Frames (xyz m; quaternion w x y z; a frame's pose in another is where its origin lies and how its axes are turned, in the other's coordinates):
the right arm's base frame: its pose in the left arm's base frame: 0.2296 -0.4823 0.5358 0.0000 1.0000 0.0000 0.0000
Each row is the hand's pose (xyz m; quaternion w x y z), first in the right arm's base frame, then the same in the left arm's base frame.
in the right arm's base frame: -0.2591 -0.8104 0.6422 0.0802 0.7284 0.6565 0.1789
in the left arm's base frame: -0.0295 0.3281 -0.1064 0.7284 -0.0802 0.1789 -0.6565
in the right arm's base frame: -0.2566 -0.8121 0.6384 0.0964 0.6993 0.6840 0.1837
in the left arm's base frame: -0.0270 0.3298 -0.1026 0.6993 -0.0964 0.1837 -0.6840
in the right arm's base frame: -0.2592 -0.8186 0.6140 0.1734 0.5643 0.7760 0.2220
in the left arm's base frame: -0.0296 0.3363 -0.0782 0.5643 -0.1734 0.2220 -0.7760
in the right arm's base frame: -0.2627 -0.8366 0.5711 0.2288 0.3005 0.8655 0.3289
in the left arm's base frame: -0.0331 0.3543 -0.0353 0.3005 -0.2288 0.3289 -0.8655
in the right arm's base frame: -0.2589 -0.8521 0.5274 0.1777 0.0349 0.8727 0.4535
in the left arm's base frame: -0.0293 0.3698 0.0084 0.0349 -0.1777 0.4535 -0.8727
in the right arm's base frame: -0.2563 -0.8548 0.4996 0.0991 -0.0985 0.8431 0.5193
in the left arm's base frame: -0.0267 0.3725 0.0362 0.0985 0.0991 -0.5193 0.8431
